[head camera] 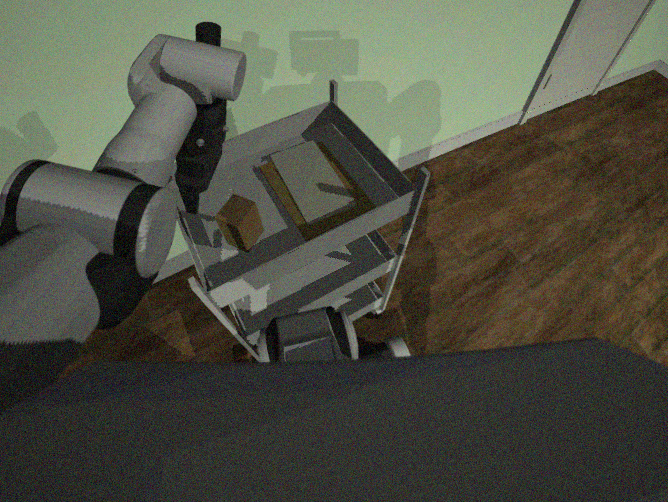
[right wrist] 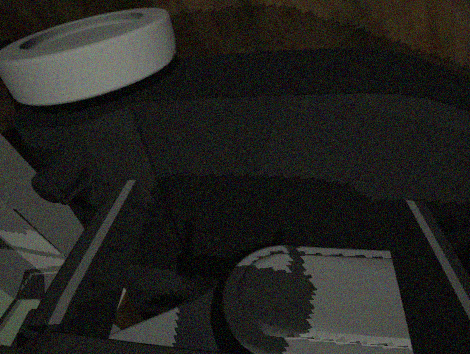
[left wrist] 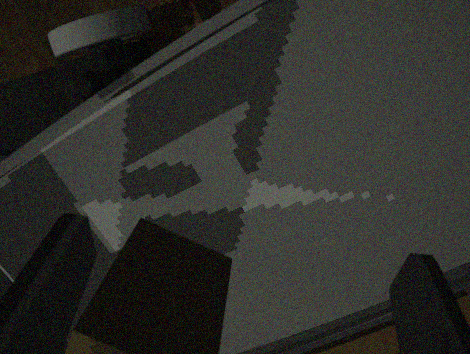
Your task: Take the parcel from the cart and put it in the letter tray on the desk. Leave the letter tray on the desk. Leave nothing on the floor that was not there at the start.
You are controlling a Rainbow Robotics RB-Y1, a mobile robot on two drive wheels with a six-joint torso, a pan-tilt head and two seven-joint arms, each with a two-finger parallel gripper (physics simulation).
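Places are measured from the robot's base along level axes (x left, y up, z ahead), in metres.
Pixels of known places: left gripper, fingertip midpoint: (head camera: 201, 189) (left wrist: 246, 255); right gripper, fingertip midpoint: (right wrist: 267, 206).
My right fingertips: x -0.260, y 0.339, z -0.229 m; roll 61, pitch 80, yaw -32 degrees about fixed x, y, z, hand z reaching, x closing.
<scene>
Behind a point stands the place of what it marks.
The parcel, a brown box (head camera: 240, 221) {x 0.067, y 0.752, z 0.204 m} (left wrist: 155, 285) {x 0.098, y 0.711, z 0.243 m}, stands in the top tray of the grey cart (head camera: 345, 232) {x -0.112, y 0.705, z 0.166 m} (left wrist: 350, 125) {x 0.142, y 0.663, z 0.351 m}, near its left end in the head view. My left gripper (head camera: 190, 206) (left wrist: 246, 255) {x 0.135, y 0.753, z 0.299 m} is open and empty, pointing down at the cart's left end beside the parcel. In the left wrist view the dark parcel shows between the spread fingers, nearer the left one. My right gripper (right wrist: 267, 206) {x -0.260, y 0.339, z -0.229 m} is open and empty; it does not show in the head view. The desk and the letter tray do not show.
A larger yellow-brown box with a grey top (head camera: 313, 180) {x -0.086, y 0.676, z 0.331 m} lies in the cart's top tray. The cart has raised rims, lower shelves and a side post (head camera: 405, 232) {x -0.270, y 0.580, z 0.212 m}. A green wall (head camera: 475, 64) {x -0.905, y 0.502, z 0.985 m} stands behind it, with a door (head camera: 588, 48) {x -1.815, y 0.433, z 1.213 m} and wooden floor (head camera: 518, 215) {x -1.072, y 0.001, z 0.508 m} at the right.
</scene>
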